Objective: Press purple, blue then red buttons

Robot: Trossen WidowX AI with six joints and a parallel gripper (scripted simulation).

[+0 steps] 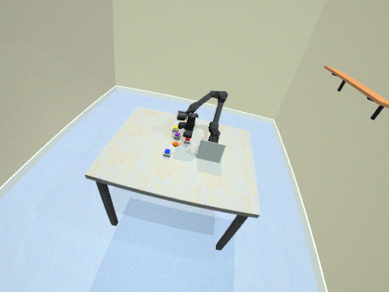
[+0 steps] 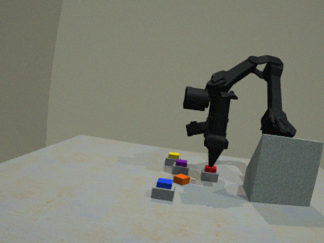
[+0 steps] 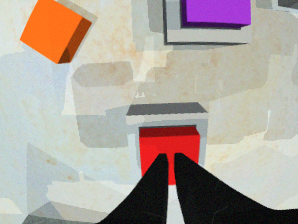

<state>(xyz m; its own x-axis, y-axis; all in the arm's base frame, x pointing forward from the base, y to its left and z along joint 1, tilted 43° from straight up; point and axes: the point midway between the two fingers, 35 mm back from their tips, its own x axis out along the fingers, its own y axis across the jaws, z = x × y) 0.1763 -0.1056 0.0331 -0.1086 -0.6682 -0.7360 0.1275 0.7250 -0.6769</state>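
My gripper tip is now 8 cm short of the purple button, 3 cm to the left of it and 1 cm above it. From my gripper tip the other things lie so: orange block: 8 cm ahead, 6 cm to the left, 3 cm below; then red button: 1 cm below; then yellow button: 12 cm to the right, 10 cm ahead, 1 cm below.
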